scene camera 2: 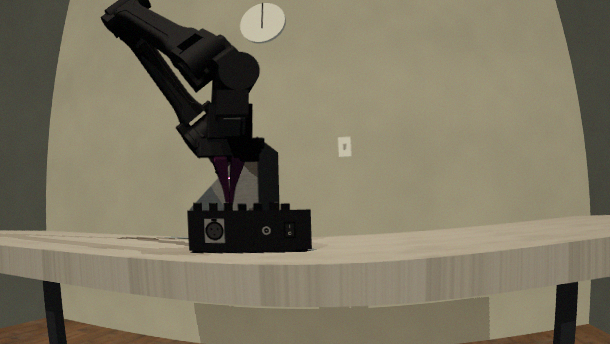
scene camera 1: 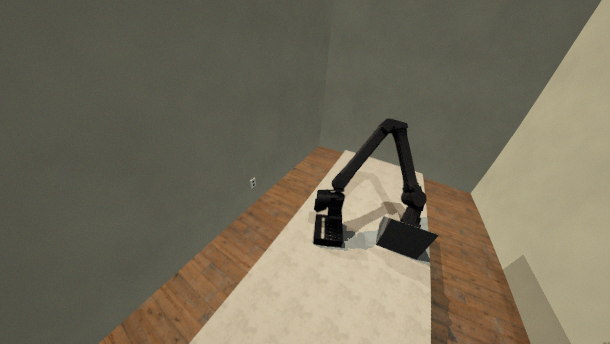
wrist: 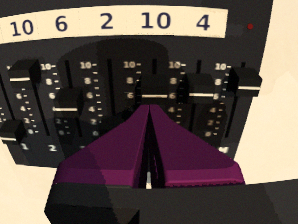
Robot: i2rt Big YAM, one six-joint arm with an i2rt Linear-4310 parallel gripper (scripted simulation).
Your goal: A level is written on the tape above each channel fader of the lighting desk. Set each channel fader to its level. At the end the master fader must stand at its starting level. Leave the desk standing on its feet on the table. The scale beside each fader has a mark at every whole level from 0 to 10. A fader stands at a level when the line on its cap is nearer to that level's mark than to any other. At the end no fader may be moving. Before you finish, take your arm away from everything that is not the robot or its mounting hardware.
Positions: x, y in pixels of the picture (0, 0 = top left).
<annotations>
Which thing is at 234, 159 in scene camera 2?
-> My gripper.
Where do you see a master fader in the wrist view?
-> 246, 82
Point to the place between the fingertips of my gripper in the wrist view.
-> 148, 111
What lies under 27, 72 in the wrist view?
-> A fader 2.
</annotations>
